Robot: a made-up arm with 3 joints. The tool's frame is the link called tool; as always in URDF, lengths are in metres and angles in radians.
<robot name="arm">
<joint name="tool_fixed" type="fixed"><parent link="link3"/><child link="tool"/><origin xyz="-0.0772 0.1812 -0.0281" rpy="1.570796 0 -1.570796"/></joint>
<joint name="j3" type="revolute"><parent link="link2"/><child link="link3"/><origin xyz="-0.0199 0.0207 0.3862" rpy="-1.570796 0 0"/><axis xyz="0 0 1"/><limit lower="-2.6" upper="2.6" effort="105" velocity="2.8"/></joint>
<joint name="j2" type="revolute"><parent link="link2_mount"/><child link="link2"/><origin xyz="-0.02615 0.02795 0.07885" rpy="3.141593 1.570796 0"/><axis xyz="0 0 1"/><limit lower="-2.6" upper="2.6" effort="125" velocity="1.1"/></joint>
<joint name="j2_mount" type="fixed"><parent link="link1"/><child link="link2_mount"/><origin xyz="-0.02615 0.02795 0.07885"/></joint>
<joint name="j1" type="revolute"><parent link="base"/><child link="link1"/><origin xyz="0 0 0.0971" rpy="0 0 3.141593"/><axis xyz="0 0 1"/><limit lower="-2.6" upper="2.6" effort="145" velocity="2.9"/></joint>
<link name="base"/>
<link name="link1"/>
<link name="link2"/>
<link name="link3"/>
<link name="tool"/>
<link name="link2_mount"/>
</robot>
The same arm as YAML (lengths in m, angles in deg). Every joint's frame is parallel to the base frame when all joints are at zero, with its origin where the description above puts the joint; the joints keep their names.
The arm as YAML. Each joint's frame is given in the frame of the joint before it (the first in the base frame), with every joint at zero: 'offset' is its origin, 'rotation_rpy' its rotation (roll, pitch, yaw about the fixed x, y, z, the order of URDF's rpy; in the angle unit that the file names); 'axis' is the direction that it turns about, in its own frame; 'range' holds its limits. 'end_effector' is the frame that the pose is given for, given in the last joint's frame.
length_unit: m
angle_unit: deg
chain:
  - id: j1
    offset: [0.0, 0.0, 0.0971]
    rotation_rpy: [0.0, 0.0, 0.0]
    axis: [0.0, 0.0, 1.0]
    range: [-148.97, 148.97]
  - id: j2
    offset: [0.0523, -0.0559, 0.1577]
    rotation_rpy: [0.0, 0.0, 0.0]
    axis: [1.0, 0.0, 0.0]
    range: [-148.97, 148.97]
  - id: j3
    offset: [0.3862, 0.0207, 0.0199]
    rotation_rpy: [0.0, 0.0, 0.0]
    axis: [0.0, 1.0, 0.0]
    range: [-148.97, 148.97]
end_effector:
  offset: [-0.1812, -0.0281, 0.0772]
  rotation_rpy: [0.0, 0.0, 0.0]

